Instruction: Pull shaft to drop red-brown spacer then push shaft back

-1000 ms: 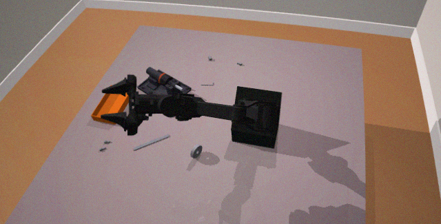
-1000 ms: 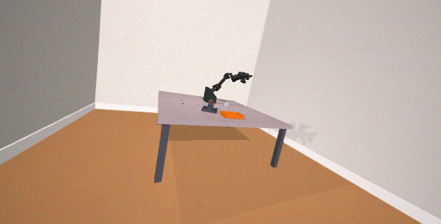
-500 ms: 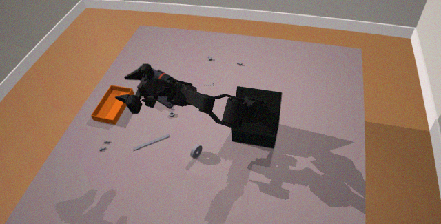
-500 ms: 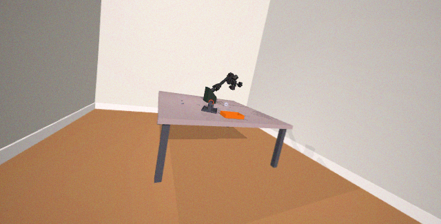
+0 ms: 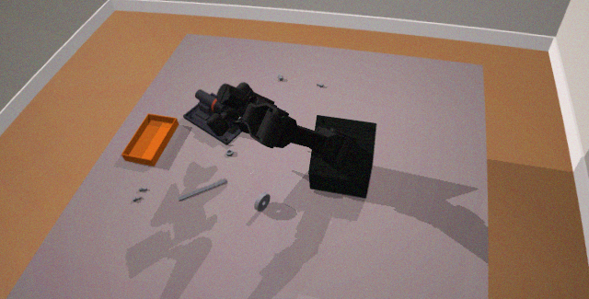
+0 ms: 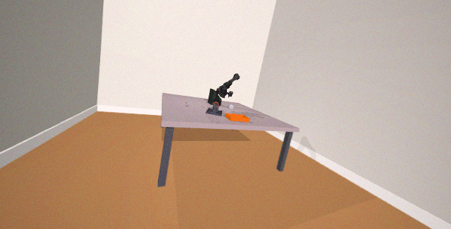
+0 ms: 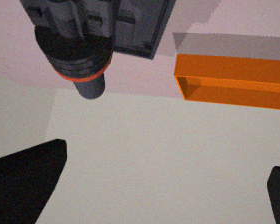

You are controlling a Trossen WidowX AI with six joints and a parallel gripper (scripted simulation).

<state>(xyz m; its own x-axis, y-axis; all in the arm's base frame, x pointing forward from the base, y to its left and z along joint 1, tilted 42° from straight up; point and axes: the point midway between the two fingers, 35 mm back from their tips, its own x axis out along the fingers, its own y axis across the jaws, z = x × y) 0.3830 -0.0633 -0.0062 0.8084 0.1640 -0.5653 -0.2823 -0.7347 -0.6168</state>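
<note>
My gripper tip is now 90 mm to the left of the grey shaft, 80 mm above it and 20 mm short of it. From my gripper tip the other things lie so: orange tray 270 mm ahead, 150 mm below, 40 mm to the left; then red-brown spacer 100 mm to the right, 80 mm below, 60 mm ahead; then small pin 180 mm to the right, 160 mm below, 140 mm behind.
</note>
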